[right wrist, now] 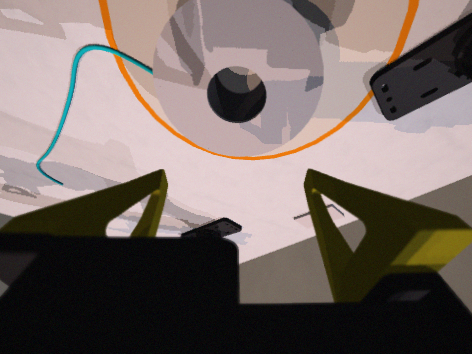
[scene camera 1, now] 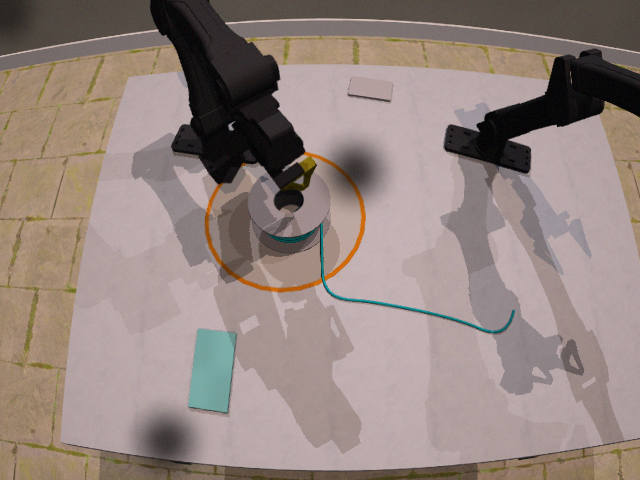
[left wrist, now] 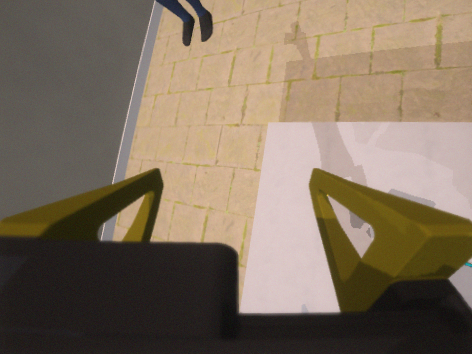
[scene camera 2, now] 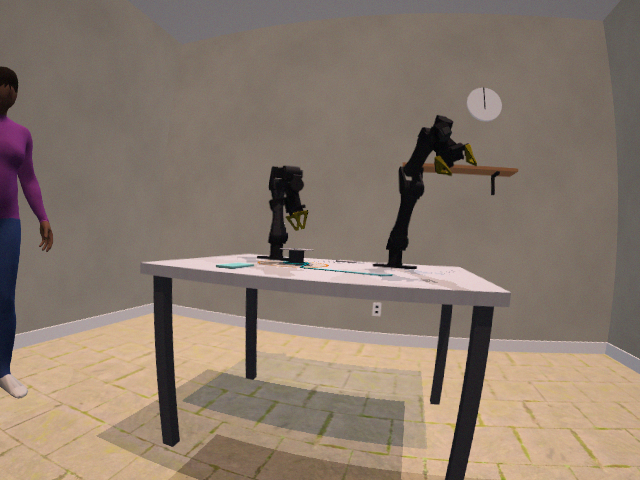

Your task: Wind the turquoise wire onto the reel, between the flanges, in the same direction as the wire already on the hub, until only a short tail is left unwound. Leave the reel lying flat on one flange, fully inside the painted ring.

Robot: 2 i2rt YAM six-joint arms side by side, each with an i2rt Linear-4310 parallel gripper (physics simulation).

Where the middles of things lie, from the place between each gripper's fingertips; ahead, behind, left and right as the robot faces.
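Counting from my right hand, I see the grey reel (scene camera 1: 265,201) 1 cm ahead, 1 cm to the right and 12 cm below. The turquoise slab (scene camera 1: 211,379) is 32 cm ahead of that same hand, 13 cm to the right of it and 14 cm below it, while the pale slab (scene camera 1: 362,87) is 32 cm behind it, 15 cm to the left of it and 15 cm below it.
My left gripper is 650 mm to the left of the grey reel, 290 mm past it and 330 mm above it. From my left hand, I find the turquoise slab 780 mm to the right, 10 mm ahead and 360 mm below. The pale slab is 490 mm to the right of my left hand and 630 mm behind it, and it too is 360 mm below it.
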